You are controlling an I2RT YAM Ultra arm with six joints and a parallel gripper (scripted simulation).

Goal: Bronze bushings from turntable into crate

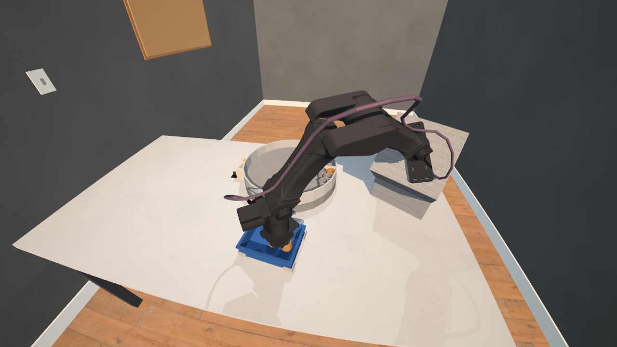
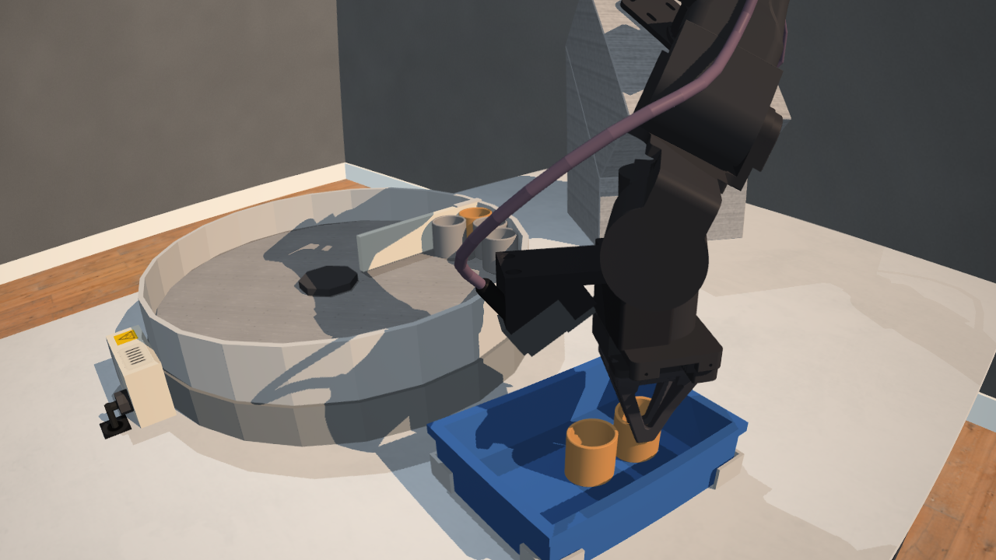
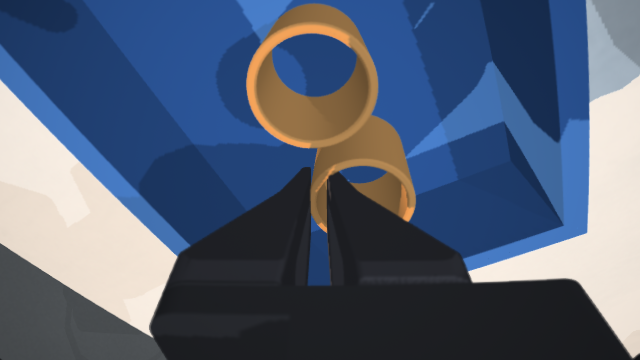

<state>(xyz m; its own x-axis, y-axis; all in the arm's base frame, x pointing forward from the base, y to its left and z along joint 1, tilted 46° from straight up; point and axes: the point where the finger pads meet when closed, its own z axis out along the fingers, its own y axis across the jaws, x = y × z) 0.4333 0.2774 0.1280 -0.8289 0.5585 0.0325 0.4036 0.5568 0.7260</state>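
Now: hand 40 mm short of the blue crate, 10 mm to the left of it and 10 mm above it. From my hand the other things lie so: round turntable: 360 mm to the right, 100 mm ahead, 10 mm above.
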